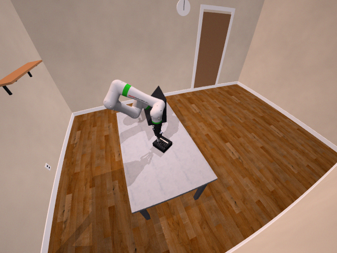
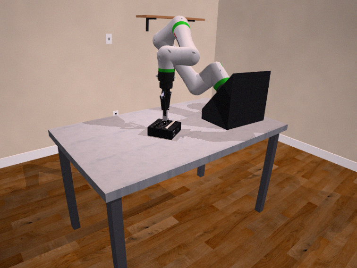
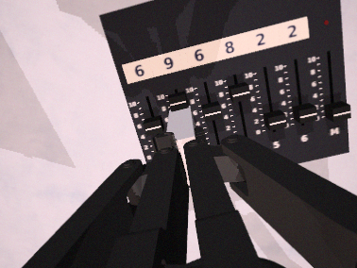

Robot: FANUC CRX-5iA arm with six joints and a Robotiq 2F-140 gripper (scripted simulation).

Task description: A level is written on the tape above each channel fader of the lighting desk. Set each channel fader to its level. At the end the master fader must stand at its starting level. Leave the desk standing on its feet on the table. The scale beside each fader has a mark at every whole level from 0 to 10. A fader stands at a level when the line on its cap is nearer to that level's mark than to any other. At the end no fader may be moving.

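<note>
The channel 1 fader cap lies 20 mm behind my hand, 10 mm to the right of it and 30 mm below it. Round my hand: master fader cap (100 mm ahead, 50 mm to the left, 30 mm below).
</note>
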